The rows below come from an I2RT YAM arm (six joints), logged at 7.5 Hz.
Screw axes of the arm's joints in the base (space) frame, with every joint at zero. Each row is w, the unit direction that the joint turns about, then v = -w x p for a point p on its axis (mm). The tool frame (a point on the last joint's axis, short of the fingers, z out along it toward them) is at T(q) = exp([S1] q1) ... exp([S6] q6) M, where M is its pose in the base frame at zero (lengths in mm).
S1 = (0, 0, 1, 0.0, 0.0, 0.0)
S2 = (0, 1, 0, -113.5, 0.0, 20.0)
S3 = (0, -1, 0, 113.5, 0.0, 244.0)
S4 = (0, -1, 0, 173.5, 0.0, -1.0)
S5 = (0, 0, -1, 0.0, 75.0, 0.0)
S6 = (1, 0, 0, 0.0, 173.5, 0.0)
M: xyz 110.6 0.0 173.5 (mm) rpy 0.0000 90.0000 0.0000 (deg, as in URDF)
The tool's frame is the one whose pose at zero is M.
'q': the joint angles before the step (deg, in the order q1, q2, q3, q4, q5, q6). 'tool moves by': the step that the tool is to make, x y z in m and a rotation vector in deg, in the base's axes. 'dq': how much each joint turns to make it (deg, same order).
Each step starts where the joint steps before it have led.
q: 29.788, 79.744, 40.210, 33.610, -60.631, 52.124
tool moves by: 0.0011, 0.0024, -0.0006, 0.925, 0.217, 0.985
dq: 0.253, 1.011, -0.073, 2.878, -0.809, 1.739
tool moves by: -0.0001, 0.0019, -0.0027, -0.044, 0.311, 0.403
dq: 0.325, 0.580, -0.183, 0.679, -0.087, 0.236
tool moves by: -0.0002, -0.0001, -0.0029, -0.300, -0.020, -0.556
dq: 0.039, 0.143, -0.401, 0.007, 0.614, -0.460
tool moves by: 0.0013, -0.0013, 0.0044, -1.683, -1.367, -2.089
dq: -0.219, -1.185, 1.400, -5.574, 2.093, -3.838
